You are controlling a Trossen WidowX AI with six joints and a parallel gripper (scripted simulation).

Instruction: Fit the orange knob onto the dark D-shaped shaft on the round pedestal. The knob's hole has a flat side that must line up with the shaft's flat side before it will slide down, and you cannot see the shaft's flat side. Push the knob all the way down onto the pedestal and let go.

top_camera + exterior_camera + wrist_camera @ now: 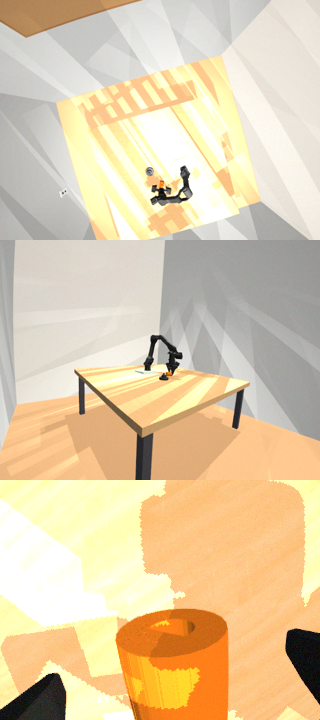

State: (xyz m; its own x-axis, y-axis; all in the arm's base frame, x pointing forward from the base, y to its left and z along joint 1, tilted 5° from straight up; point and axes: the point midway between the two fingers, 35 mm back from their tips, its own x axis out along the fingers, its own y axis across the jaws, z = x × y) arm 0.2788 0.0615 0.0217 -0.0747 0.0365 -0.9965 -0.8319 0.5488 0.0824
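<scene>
Now: the orange knob 10 mm behind my gripper tip and 10 mm to the right of it. The rest, counted from my gripper tip: pedestal 50 mm ahead, 180 mm to the right, 10 mm above.
</scene>
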